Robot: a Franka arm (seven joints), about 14 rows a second.
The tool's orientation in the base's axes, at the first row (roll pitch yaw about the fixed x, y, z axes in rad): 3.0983, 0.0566, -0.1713
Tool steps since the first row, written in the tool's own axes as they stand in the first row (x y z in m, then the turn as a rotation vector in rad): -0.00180, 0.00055, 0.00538, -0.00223, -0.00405, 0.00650; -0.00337, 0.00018, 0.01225, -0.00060, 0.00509, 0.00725; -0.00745, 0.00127, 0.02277, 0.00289, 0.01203, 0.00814; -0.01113, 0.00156, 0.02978, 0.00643, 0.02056, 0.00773; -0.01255, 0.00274, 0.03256, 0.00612, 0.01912, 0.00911; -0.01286, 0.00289, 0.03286, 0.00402, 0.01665, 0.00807; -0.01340, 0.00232, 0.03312, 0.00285, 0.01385, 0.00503; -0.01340, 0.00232, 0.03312, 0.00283, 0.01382, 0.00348; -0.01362, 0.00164, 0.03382, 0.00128, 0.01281, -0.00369; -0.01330, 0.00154, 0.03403, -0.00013, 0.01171, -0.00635
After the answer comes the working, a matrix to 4 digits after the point.
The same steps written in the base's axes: -0.00220, -0.00041, -0.00524, -0.00192, 0.00415, -0.00653; -0.00412, -0.00001, -0.01202, -0.00190, -0.00515, -0.00698; -0.00898, -0.00073, -0.02224, 0.00031, -0.01261, -0.00776; -0.01309, -0.00063, -0.02901, 0.00239, -0.02160, -0.00719; -0.01486, -0.00164, -0.03165, 0.00224, -0.02017, -0.00861; -0.01521, -0.00174, -0.03192, 0.00065, -0.01735, -0.00756; -0.01566, -0.00110, -0.03218, 0.00016, -0.01429, -0.00458; -0.01566, -0.00110, -0.03218, 0.00024, -0.01421, -0.00303; -0.01581, -0.00041, -0.03289, -0.00066, -0.01271, 0.00416; -0.01549, -0.00038, -0.03312, -0.00169, -0.01130, 0.00685
The tool's axes in the first row as the columns of a matrix, in the base's axes (rounded; the answer above uses it unrounded):
0.9838, -0.1679, -0.0631
-0.1702, -0.9849, -0.0330
-0.0566, 0.0432, -0.9975

